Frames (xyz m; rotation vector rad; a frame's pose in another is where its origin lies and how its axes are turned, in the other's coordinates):
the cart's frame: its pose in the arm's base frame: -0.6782 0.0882 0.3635 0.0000 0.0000 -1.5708
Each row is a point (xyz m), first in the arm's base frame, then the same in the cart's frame.
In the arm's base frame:
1: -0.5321 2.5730 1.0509
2: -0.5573 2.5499 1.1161
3: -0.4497 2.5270 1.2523
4: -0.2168 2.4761 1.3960
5: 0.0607 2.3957 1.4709
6: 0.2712 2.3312 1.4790
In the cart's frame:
1: -2.4848 0.1461 0.6874
2: -2.4617 0.1209 0.7526
3: -2.4388 0.2285 0.8888
4: -2.3879 0.4614 1.0325
5: -2.3075 0.7389 1.1074
6: -2.2430 0.9494 1.1155

